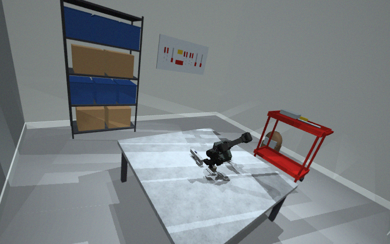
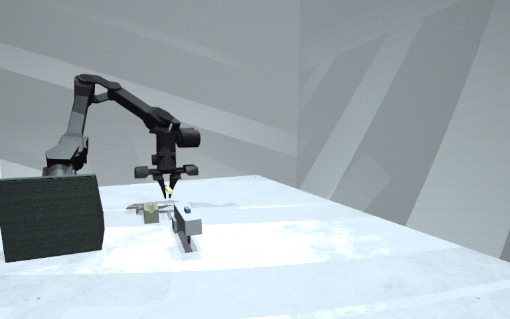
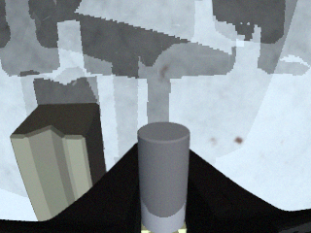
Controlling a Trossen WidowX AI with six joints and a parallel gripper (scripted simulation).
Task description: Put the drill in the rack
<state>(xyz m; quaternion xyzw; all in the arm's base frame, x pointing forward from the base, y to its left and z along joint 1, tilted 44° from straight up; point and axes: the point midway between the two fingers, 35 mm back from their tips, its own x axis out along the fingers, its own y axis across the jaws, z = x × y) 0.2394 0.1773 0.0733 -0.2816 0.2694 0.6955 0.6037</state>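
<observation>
Now: the rack 50 mm behind my gripper tip, 40 mm to the right of it and 30 mm below it. From my gripper tip the other things lie so: grey holder block 40 mm ahead, 200 mm to the right.
</observation>
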